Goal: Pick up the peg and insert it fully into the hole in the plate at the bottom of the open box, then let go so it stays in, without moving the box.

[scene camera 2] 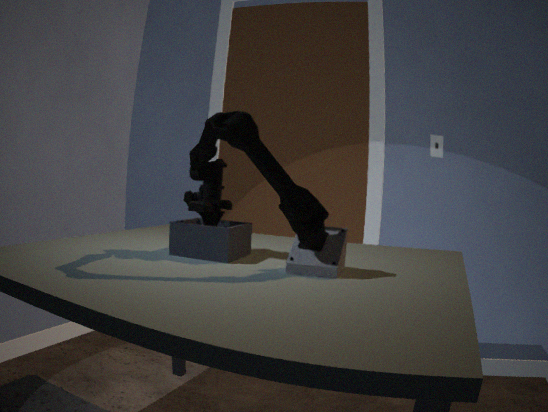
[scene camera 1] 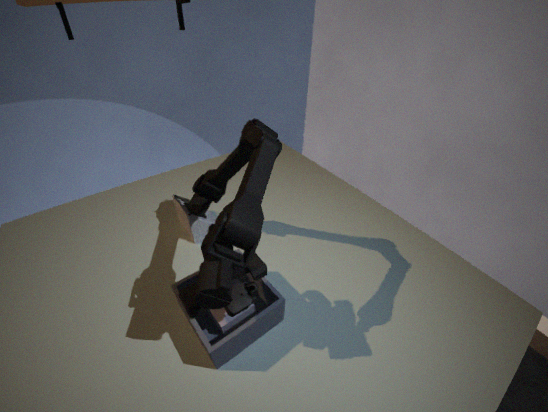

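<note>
The open grey box (scene camera 1: pixel 248 327) (scene camera 2: pixel 199 242) stands on the table. My gripper (scene camera 1: pixel 231 310) (scene camera 2: pixel 212 223) points down into the box, its fingers below the rim in scene camera 2. It is shut on the peg, but the peg itself cannot be made out behind the dark fingers and the walls. Part of the light plate shows inside the box in scene camera 1, beside the gripper. The hole is hidden, so whether the peg is over it or in it cannot be told.
The arm's grey base block (scene camera 2: pixel 315 270) stands on the table (scene camera 1: pixel 350 380) (scene camera 2: pixel 390 320), apart from the box. The box walls surround the gripper closely. The arm arches over from the base, and its shadows fall across the table.
</note>
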